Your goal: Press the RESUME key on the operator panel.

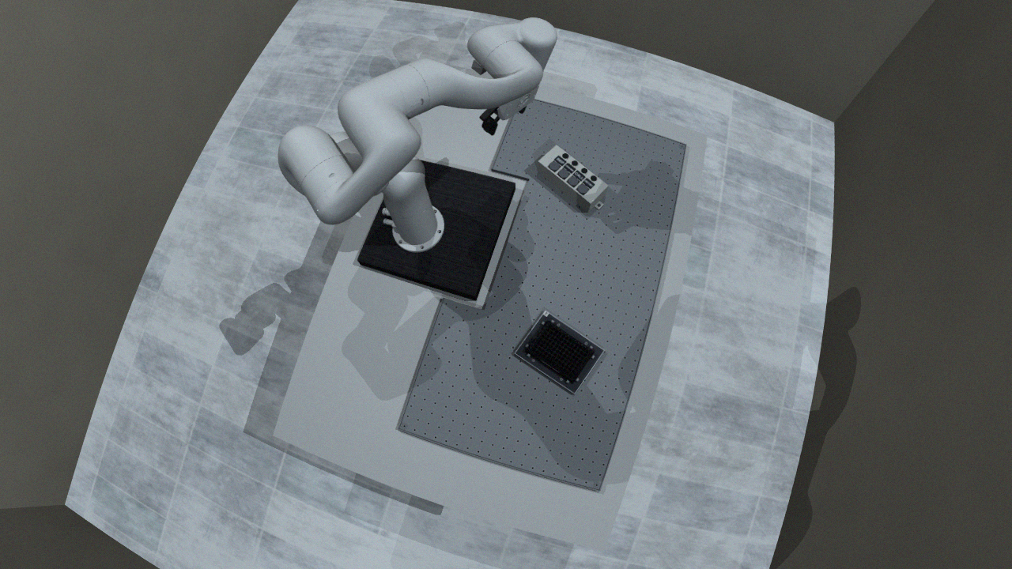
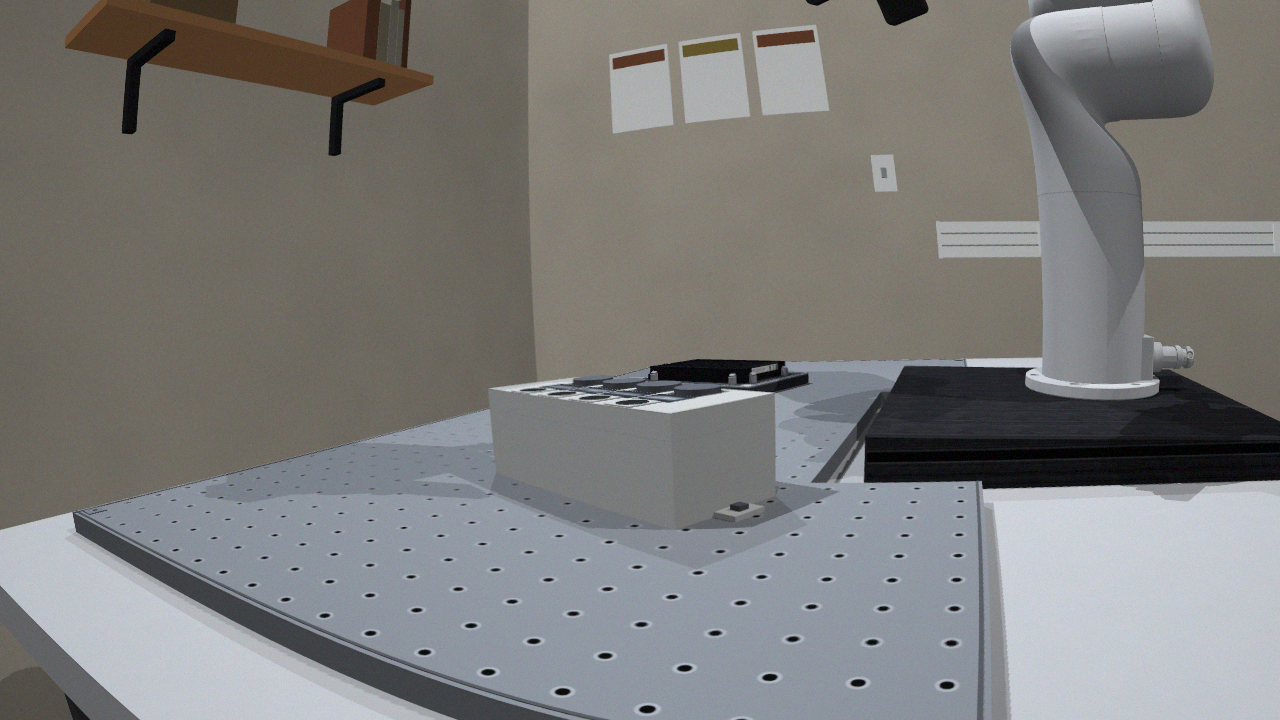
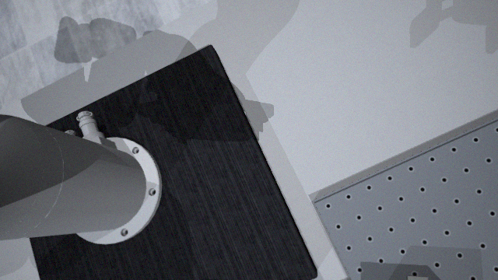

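Right now my hand is 150 mm short of the operator panel, 10 mm to the right of it and 240 mm above it. Also, from my hand: black perforated tray (230 mm ahead, 390 mm to the right, 260 mm below).
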